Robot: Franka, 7 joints.
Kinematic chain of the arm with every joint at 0, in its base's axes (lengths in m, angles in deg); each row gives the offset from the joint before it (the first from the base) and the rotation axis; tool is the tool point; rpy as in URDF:
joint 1: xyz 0 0 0.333 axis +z
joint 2: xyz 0 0 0 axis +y
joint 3: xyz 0 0 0.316 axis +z
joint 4: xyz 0.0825 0 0 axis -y
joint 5: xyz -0.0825 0 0.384 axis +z
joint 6: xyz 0 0 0 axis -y
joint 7: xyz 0.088 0 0 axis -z
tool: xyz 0 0 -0.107 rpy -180 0 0
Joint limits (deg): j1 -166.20..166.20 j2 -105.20..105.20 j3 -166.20..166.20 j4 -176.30..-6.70 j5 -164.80..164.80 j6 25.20..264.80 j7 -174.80..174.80
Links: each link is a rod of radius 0.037 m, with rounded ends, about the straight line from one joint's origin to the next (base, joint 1, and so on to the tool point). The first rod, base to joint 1, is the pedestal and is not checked.
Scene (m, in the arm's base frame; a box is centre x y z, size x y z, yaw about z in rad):
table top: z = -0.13
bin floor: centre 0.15 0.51 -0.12 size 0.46 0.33 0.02 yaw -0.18
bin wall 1: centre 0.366 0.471 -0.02 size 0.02 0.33 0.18 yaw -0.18
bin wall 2: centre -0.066 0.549 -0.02 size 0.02 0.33 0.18 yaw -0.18
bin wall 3: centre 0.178 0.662 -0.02 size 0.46 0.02 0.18 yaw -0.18
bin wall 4: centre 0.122 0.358 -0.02 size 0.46 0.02 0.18 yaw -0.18
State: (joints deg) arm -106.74 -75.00 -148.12 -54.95 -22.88 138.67 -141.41
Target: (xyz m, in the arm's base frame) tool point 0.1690 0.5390 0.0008
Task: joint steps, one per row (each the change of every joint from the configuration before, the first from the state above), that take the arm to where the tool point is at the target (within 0.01 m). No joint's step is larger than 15 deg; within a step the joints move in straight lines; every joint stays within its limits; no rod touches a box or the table.
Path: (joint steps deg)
1: 13.89 8.63 13.39 -5.45 -0.22 0.11 0.00
2: 13.88 8.63 13.39 -5.45 -0.23 0.10 0.00
3: 13.89 8.63 13.39 -5.45 -0.22 0.11 0.00
4: 13.88 8.62 13.39 -5.45 -0.23 0.10 0.00
5: 13.89 8.63 13.39 -5.44 -0.22 0.11 0.00
6: 13.88 8.63 13.39 -5.45 -0.23 0.11 0.00
7: 13.89 8.63 13.39 -5.45 -0.22 0.10 0.00
8: 13.88 8.63 13.39 -5.45 -0.23 0.11 0.00
9: 13.89 8.63 13.39 -5.45 -0.22 0.10 0.00
10: 13.88 8.63 13.39 -5.45 -0.22 0.11 0.00
11: 13.89 8.62 13.39 -5.45 -0.23 0.11 0.00
12: 13.89 8.63 13.39 -5.45 -0.22 0.10 0.00
13: 0.37 12.39 -0.95 6.30 -0.02 2.54 0.00
14: 0.38 12.39 -0.95 6.30 -0.01 2.55 0.00

